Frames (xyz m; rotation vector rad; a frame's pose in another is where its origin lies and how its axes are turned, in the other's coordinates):
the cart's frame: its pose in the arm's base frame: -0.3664 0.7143 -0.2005 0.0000 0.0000 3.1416
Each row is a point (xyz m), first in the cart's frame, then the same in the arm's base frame.
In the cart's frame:
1: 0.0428 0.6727 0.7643
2: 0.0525 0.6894 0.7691
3: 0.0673 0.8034 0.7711
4: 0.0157 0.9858 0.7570
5: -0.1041 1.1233 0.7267
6: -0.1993 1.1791 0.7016
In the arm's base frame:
1: -0.4092 0.0416 0.5638
2: -0.4189 0.0249 0.5686
3: -0.4337 -0.0891 0.5706
4: -0.3821 -0.2715 0.5565
5: -0.2623 -0.4090 0.5262
6: -0.1671 -0.4648 0.5011

